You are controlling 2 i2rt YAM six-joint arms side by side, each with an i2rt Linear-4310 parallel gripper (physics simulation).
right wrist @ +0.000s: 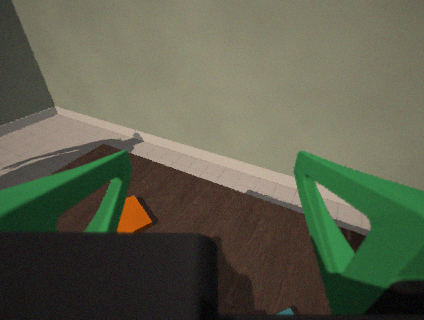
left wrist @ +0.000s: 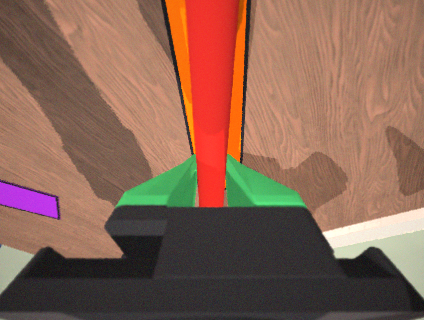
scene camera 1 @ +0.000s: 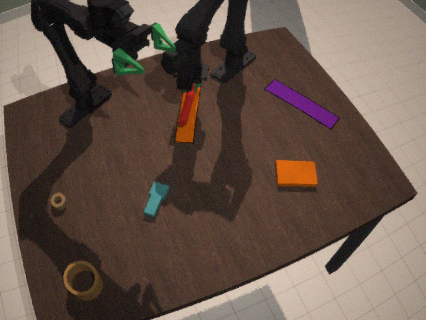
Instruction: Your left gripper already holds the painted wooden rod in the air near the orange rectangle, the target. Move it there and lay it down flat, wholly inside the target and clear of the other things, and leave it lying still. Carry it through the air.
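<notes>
The red painted wooden rod (scene camera 1: 187, 107) (left wrist: 212, 75) is held at one end by my left gripper (scene camera 1: 194, 88) (left wrist: 211, 160), which is shut on it. The rod points away from the gripper, over the orange rectangle (scene camera 1: 185, 135) (left wrist: 236, 125), and runs nearly along its length. In the left wrist view orange shows on both sides of the rod. Its height over the target is hard to tell; it looks slightly raised. The gripper hides the rectangle's near end. My right gripper (scene camera 1: 145, 54) (right wrist: 212, 160) is open and empty, in the air left of the left gripper in scene camera 1.
A purple strip (scene camera 1: 302, 104) (left wrist: 30, 200) lies at the right. An orange block (scene camera 1: 296, 173) (right wrist: 133, 216) lies at the right front. A teal piece (scene camera 1: 156, 199) (right wrist: 286, 312) lies in front of the target. A small ring (scene camera 1: 53, 201) and a larger ring (scene camera 1: 68, 280) stand at the left.
</notes>
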